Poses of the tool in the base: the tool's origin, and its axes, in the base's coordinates. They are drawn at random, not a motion.
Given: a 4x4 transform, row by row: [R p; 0 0 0 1], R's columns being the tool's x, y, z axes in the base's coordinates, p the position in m. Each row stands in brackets.
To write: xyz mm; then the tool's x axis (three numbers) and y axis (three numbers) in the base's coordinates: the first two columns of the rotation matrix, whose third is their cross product. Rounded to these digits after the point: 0 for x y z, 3 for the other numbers.
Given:
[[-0.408 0.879 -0.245 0.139], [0.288 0.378 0.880 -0.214], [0.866 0.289 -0.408 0.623], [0 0 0 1]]
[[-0.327 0.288 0.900 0.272], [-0.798 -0.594 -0.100 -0.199], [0.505 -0.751 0.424 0.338], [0 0 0 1]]
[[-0.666 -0.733 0.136 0.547], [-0.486 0.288 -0.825 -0.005], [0.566 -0.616 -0.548 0.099], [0 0 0 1]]
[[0.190 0.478 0.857 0.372], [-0.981 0.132 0.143 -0.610], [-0.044 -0.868 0.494 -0.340], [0 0 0 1]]
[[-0.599 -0.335 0.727 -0.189], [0.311 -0.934 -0.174 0.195], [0.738 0.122 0.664 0.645], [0 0 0 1]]
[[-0.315 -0.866 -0.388 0.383], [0.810 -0.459 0.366 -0.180], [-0.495 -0.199 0.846 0.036], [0 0 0 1]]
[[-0.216 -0.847 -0.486 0.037], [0.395 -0.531 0.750 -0.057], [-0.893 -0.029 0.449 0.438], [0 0 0 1]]
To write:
139 -214 623 -0.408 0.288 0.866 0.879 0.378 0.289
272 -199 338 -0.327 -0.798 0.505 0.288 -0.594 -0.751
547 -5 99 -0.666 -0.486 0.566 -0.733 0.288 -0.616
372 -610 -340 0.190 -0.981 -0.044 0.478 0.132 -0.868
-189 195 645 -0.599 0.311 0.738 -0.335 -0.934 0.122
383 -180 36 -0.315 0.810 -0.495 -0.866 -0.459 -0.199
37 -57 438 -0.216 0.395 -0.893 -0.847 -0.531 -0.029

